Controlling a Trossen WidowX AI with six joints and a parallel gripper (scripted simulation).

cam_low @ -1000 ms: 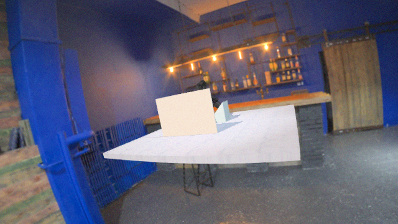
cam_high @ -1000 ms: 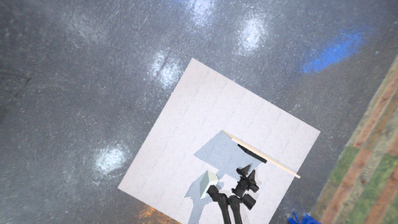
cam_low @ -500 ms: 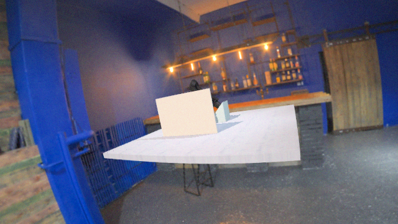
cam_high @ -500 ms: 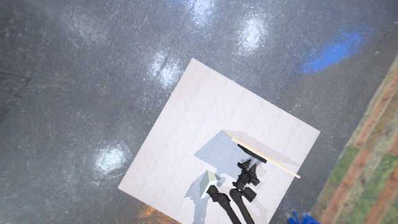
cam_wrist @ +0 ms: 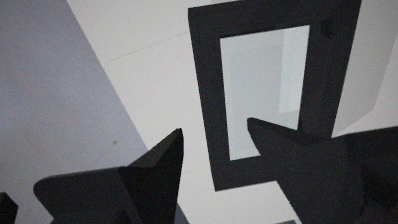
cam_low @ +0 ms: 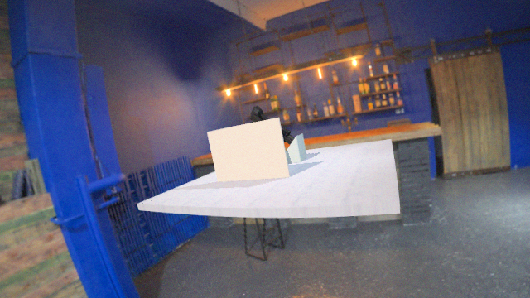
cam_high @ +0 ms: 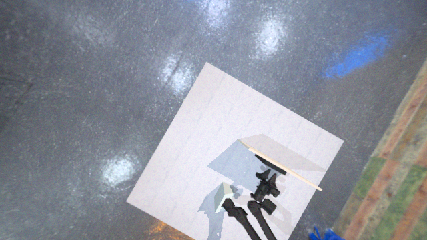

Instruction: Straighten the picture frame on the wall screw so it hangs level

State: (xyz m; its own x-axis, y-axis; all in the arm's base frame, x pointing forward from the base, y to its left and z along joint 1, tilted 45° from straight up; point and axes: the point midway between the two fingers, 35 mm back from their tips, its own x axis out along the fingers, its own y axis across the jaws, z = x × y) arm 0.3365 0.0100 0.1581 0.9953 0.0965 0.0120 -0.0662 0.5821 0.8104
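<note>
Now: gripper tip 40 mm short of the dark picture frame, 10 mm to the right of it and 50 mm above it. Round my gripper tip: cream wall panel: 50 mm ahead, 70 mm below.
</note>
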